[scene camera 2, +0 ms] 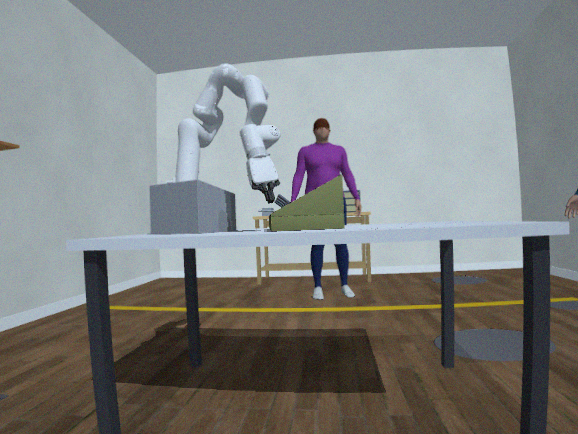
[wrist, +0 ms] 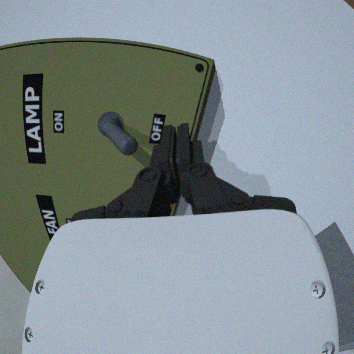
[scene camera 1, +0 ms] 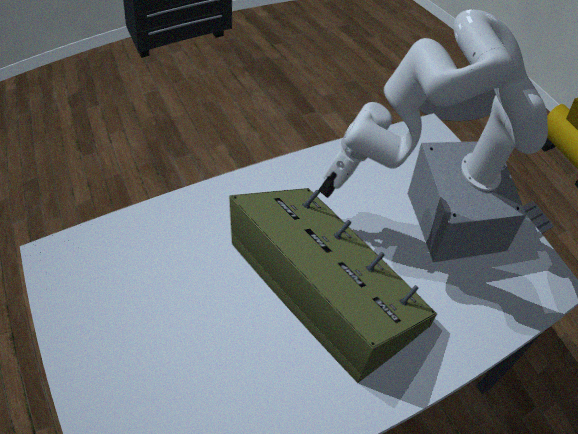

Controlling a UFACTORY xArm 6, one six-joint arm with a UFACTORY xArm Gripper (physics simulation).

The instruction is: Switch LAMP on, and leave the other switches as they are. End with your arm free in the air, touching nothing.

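Places are measured from the arm's base along level axes (x ahead, y left, z up), in millimetres.
Pixels of known places: gripper, fingertip midpoint: [scene camera 2: 271, 202] [wrist: 178, 142] [scene camera 1: 324, 192]; arm's base, link origin: [scene camera 2: 185, 189] [scene camera 1: 481, 172].
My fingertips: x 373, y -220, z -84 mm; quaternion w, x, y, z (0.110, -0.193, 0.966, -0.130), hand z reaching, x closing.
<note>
Ahead of a thing's pixels: the offset from my fingertips to its middle. "*": to the spot under its first point.
The olive switch box {dx +121, dy +191, dz -38 mm} [scene camera 1: 272, 227] [scene camera 2: 317, 207] [wrist: 80, 175] has a sloping top with several grey levers. The LAMP lever {dx +42, dy +6, dz +11 mm} [scene camera 1: 311, 199] [wrist: 119, 134] leans toward its OFF label {* dx +24, dy +4, dz -27 mm} [wrist: 157, 128], away from its ON label {* dx +101, dy +10, dz +13 mm} [wrist: 58, 121]. The FAN lever {dx +35, dy +126, dz +11 mm} [scene camera 1: 343, 229], PUMP lever {dx +27, dy +245, dz +11 mm} [scene camera 1: 375, 262] and DRIVE lever {dx +19, dy +365, dz +11 mm} [scene camera 1: 409, 295] lean the same way in scene camera 1. My gripper [scene camera 1: 325, 192] [scene camera 2: 270, 201] [wrist: 178, 142] is shut and empty. Its fingertips are on the OFF side of the LAMP lever, close to it, with a small gap in the wrist view.
The box stands on the white table [scene camera 1: 150, 300] [scene camera 2: 450, 231]. The grey robot base block [scene camera 1: 475, 225] [scene camera 2: 175, 207] stands beyond the levers' side. A dark drawer cabinet [scene camera 1: 180, 20] is on the floor behind. A person in purple [scene camera 2: 322, 165] stands behind the table.
</note>
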